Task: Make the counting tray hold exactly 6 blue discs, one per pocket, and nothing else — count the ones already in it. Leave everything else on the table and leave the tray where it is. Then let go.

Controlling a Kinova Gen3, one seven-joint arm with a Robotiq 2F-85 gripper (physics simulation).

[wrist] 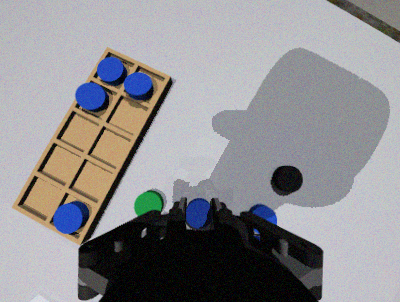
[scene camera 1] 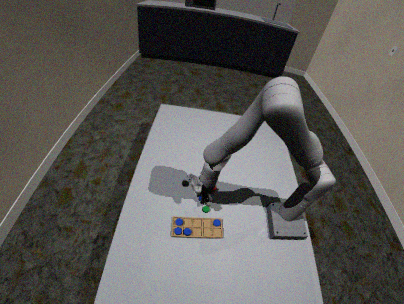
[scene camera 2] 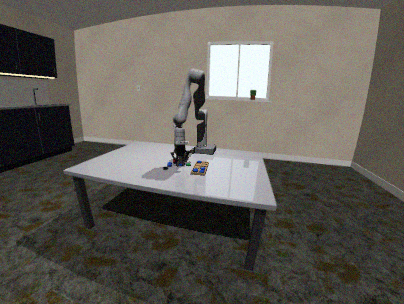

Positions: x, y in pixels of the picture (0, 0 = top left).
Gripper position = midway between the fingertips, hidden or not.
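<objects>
Carried by my gripper (wrist: 199, 205): a blue disc, which touches nothing else. Another blue disc (wrist: 70, 217) rests on a wooden counting tray (scene camera 1: 200, 227); on the tray also sits a blue disc (wrist: 92, 97).
</objects>
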